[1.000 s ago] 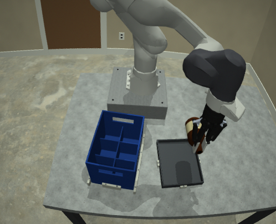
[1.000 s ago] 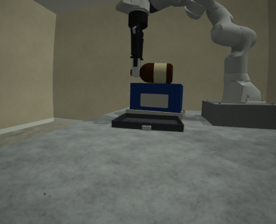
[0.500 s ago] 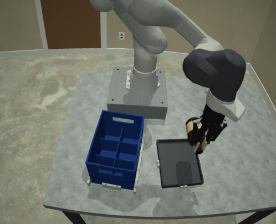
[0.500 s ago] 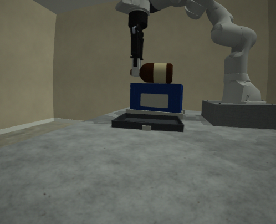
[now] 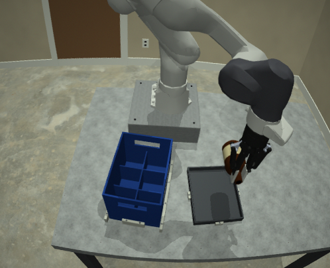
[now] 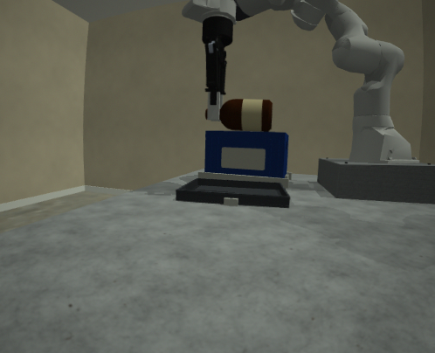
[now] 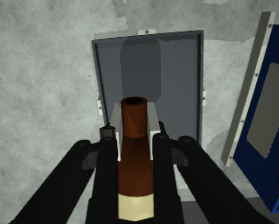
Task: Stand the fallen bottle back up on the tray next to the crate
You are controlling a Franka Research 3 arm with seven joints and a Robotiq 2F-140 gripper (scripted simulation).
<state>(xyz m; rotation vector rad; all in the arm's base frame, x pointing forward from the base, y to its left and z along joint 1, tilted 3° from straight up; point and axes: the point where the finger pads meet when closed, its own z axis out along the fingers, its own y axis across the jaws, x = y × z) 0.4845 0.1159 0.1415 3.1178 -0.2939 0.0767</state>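
Now: hand 5 cm past the brown bottle, 2 cm above it and 1 cm to the right of it. Also, from my hand: blue crate: 30 cm to the right, 13 cm below, 11 cm behind; dark grey tray: 21 cm below, 6 cm behind, 2 cm to the right.
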